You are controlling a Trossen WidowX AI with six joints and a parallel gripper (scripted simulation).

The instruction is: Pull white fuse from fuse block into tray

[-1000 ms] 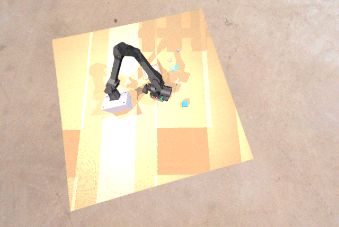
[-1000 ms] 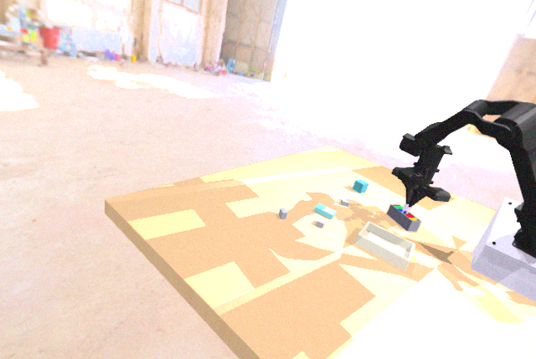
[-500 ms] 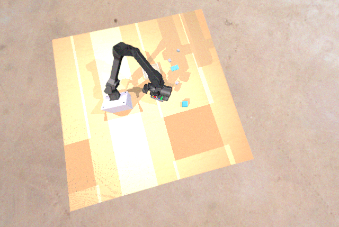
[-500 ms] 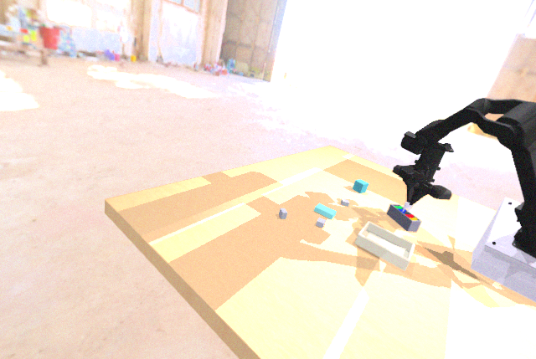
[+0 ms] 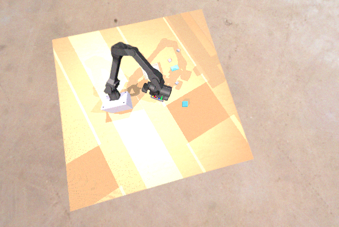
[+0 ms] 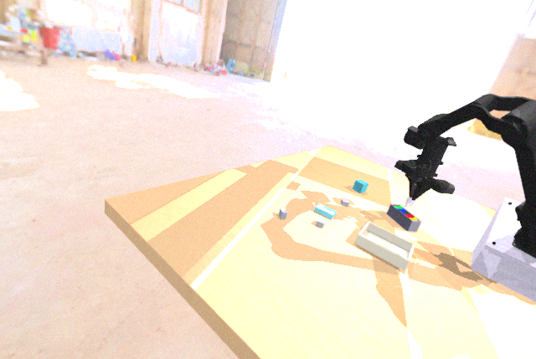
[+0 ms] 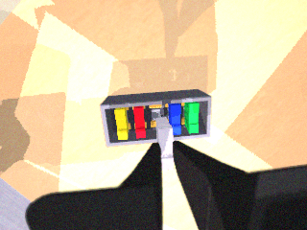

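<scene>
Now: the tray 21 cm to the left of my gripper tip, 9 cm below it and 3 cm behind it. Also, from my gripper tip: cyan cube: 20 cm ahead, 8 cm to the right, 7 cm below; flat cyan block: 22 cm to the left, 16 cm ahead, 8 cm below; white fuse: 1 cm below.
</scene>
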